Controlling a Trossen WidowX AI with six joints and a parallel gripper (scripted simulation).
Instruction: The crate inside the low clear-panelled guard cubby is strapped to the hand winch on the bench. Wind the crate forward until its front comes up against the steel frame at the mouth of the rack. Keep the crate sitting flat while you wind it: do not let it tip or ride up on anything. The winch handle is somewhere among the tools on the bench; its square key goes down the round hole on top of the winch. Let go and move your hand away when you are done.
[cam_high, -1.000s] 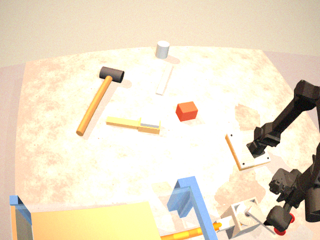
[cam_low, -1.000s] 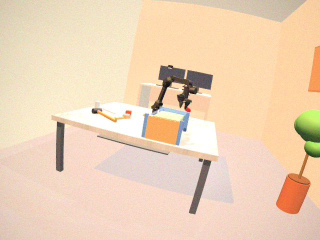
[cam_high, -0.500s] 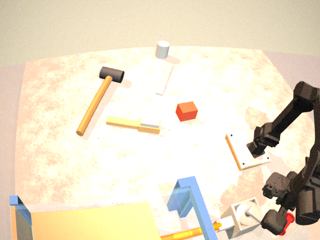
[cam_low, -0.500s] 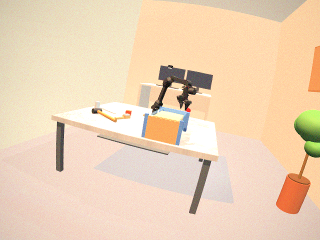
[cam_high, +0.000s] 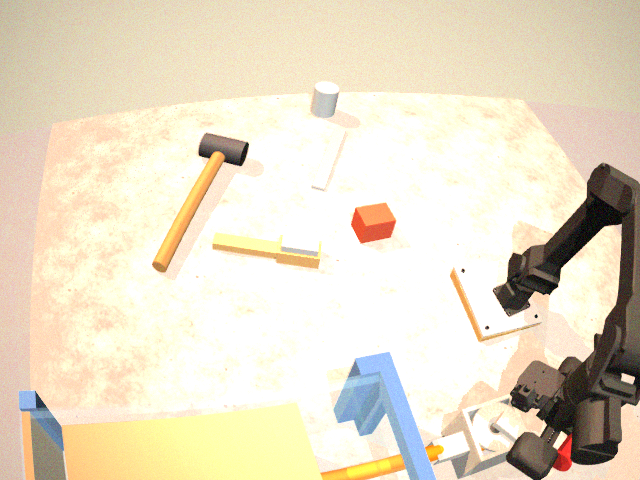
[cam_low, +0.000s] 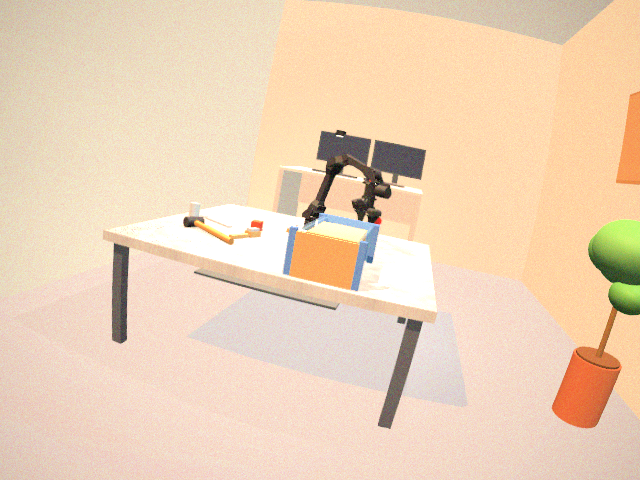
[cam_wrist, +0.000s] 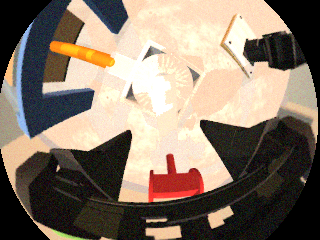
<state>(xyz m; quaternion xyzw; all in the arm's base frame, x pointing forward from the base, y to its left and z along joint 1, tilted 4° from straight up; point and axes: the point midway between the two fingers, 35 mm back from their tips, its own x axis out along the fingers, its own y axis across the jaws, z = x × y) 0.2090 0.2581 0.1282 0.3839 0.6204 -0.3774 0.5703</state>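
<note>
The crank handle is 10 mm behind my gripper tip and 10 mm to the left of it. Round my gripper tip: yellow hand tool (160 mm ahead, 510 mm to the right, 90 mm below); then hand winch (50 mm to the right, 80 mm below); then red knob (20 mm behind, 50 mm to the left, 30 mm above).
</note>
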